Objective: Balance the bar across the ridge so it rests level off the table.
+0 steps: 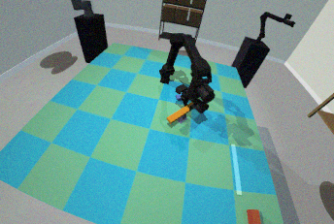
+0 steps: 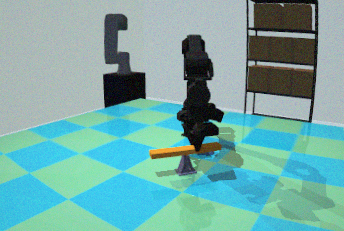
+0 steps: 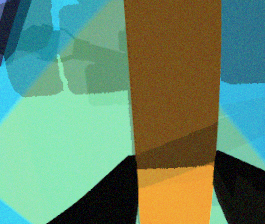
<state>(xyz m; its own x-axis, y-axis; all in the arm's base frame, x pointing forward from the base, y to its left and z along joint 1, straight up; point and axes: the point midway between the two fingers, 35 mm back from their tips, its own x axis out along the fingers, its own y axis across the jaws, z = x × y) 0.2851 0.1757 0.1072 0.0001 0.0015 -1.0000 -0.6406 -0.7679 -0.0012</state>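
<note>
My gripper tip is now 2 cm short of the orange bar and 2 cm to the left of it. From my gripper tip the other things lie so: red block (45 cm ahead, 32 cm to the left, 6 cm below); small blue block (14 cm behind, 4 cm to the right, 6 cm below); purple ridge (2 cm ahead, 2 cm to the right, 4 cm below).
</note>
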